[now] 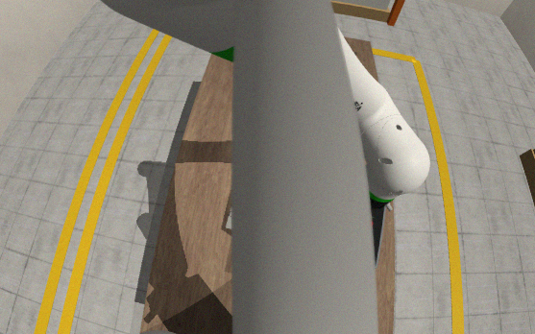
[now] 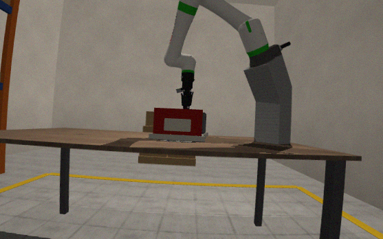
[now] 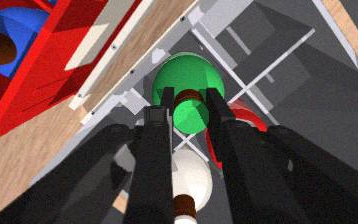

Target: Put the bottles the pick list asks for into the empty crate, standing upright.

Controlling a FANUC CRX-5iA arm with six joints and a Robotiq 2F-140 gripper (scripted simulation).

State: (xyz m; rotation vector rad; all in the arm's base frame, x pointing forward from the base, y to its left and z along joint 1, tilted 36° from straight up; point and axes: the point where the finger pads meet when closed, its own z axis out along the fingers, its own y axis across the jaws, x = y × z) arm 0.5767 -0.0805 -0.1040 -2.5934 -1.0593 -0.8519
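Now: the green-label bottle 8 cm below my hand. Round my hand: grey crate: 4 cm to the right, 10 cm below; white-label bottle: 8 cm behind, 9 cm to the right, 9 cm below; red-label bottle: 1 cm ahead, 9 cm to the right, 9 cm below.
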